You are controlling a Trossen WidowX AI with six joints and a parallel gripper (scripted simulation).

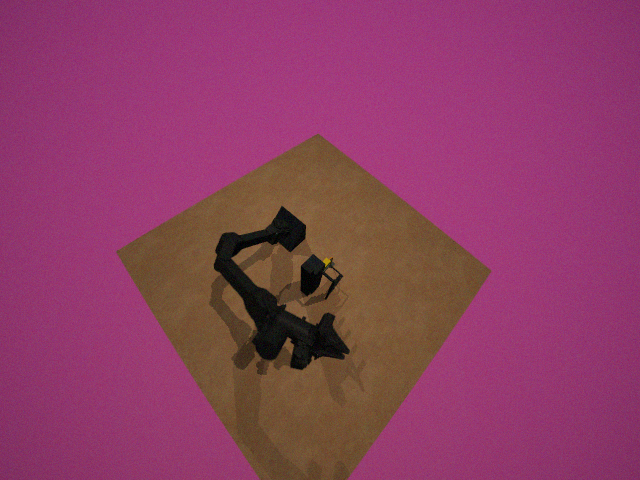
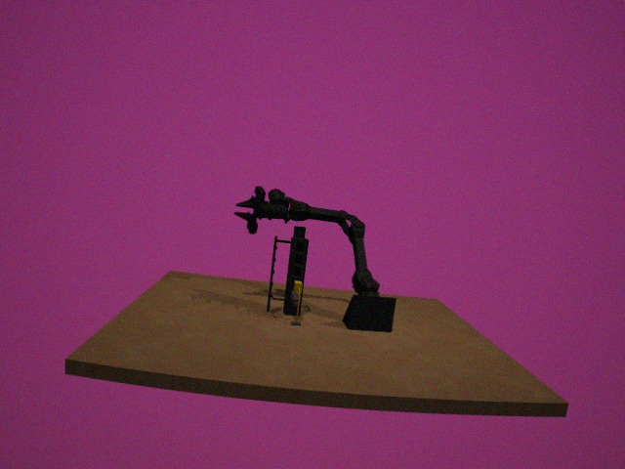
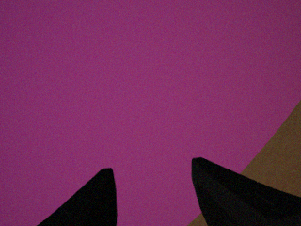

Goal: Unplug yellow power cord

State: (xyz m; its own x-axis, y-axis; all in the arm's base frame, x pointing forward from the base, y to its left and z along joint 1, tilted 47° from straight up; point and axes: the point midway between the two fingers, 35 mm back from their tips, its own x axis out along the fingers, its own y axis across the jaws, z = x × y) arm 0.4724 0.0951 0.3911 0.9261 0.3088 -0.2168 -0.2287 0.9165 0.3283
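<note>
Right now my gripper tip is 26 cm past the yellow plug, 22 cm above it and 19 cm to the right of it. The rest, counted from my gripper tip: dark upright block: 26 cm behind, 19 cm below, 9 cm to the left.
</note>
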